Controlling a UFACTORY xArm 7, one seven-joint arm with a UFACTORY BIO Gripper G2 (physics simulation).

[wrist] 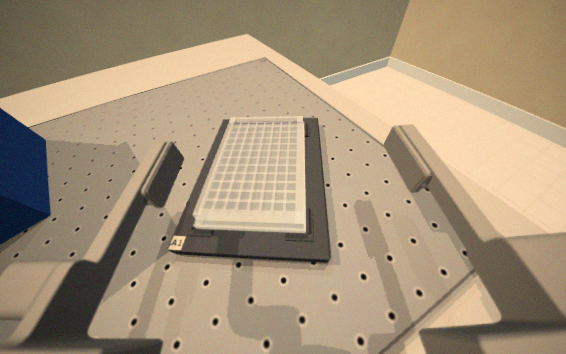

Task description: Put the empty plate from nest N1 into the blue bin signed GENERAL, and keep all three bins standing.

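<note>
A clear, pale plate (252,172) with a grid of square wells lies flat on a dark nest (270,249) in the middle of the wrist view. The nest has a small tag that reads A1 at its near left corner. My gripper (295,167) is wide open and empty. Its fingertips appear on either side of the plate, apart from it; its height above the plate is hard to judge. Part of a blue bin (22,175) shows at the left edge, and its sign does not show.
The nest rests on a grey board (283,310) with rows of holes, which lies on a pale table (125,75). Beyond the table's right edge is the tiled floor (465,130). Walls stand at the back. Gripper shadows fall on the board.
</note>
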